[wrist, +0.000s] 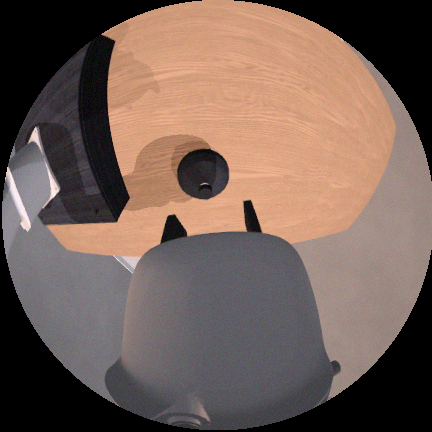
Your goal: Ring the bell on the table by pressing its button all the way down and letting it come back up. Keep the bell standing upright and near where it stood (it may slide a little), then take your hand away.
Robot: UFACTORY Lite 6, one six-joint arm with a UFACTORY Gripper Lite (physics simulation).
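Places are measured from the arm's base along level axes (x ahead, y left, z up), in centimetres.
Where they show: hand, tool point: (pixel 211 231).
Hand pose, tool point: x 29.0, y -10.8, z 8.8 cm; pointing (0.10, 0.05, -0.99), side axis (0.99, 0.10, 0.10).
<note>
Each offset is from my tool point to the top centre of the thing. Level surfaces: height alone.
The bell @(dz -8.9, dx -0.3, dy -3.6 cm) (pixel 196 172) is a dark round dome standing upright on the wooden table @(dz -15.5 cm) (pixel 250 100), near the middle of the wrist view. Its small button @(dz -8.9, dx -0.3, dy -3.6 cm) (pixel 205 187) shows with a light glint at the lower part of the dome. My gripper (pixel 210 209) is open, with its two black fingers apart and nothing between them. In the wrist view the fingertips lie just below the bell, one to its left and one to its right. The gap in height between fingertips and button is hard to tell.
A dark block-like base plate (pixel 67 170) is at the left, with the arm's grey and white base (pixel 32 172) on it. Shadows fall on the table left of the bell. The table's near edge runs behind the gripper body, with grey floor (pixel 370 280) beyond.
</note>
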